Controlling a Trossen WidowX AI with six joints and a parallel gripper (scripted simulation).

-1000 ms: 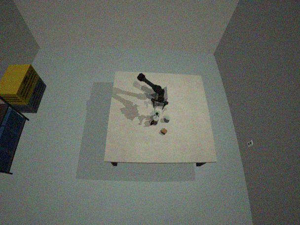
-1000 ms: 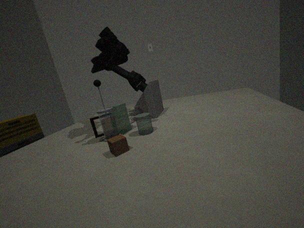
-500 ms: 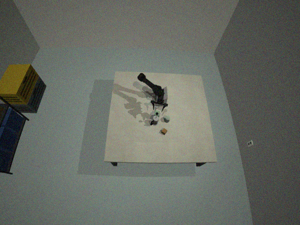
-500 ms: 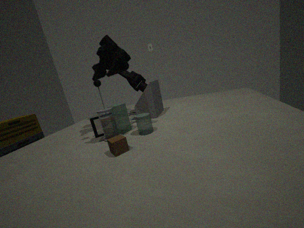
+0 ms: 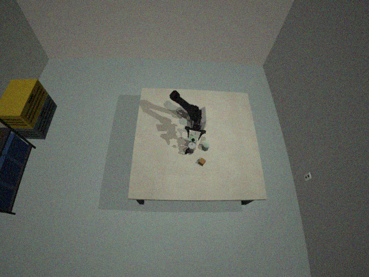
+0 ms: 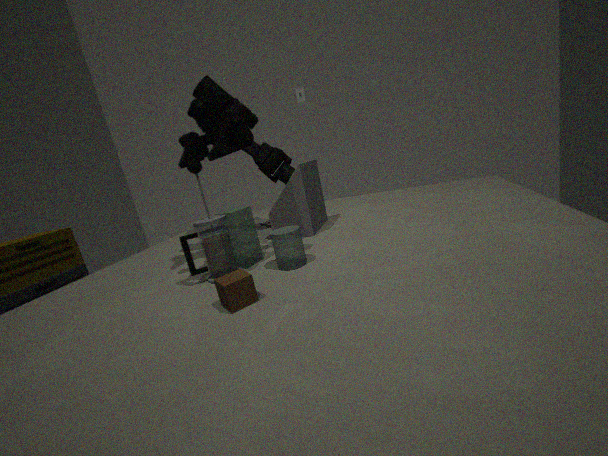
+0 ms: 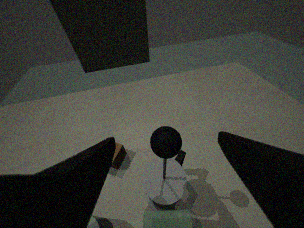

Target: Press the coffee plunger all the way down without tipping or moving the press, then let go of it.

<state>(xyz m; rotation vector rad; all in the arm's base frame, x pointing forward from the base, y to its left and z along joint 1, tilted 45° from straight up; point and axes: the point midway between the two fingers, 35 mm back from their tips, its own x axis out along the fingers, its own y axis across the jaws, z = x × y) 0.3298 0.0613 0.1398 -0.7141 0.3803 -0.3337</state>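
Now: the glass coffee press 13 cm below my gripper tip, 1 cm to the right of it and 1 cm ahead of it. The rest, counted from my gripper tip: orange-brown cube 23 cm below, 12 cm ahead, 11 cm to the left; then pale green box 19 cm below, 7 cm behind, 1 cm to the left.
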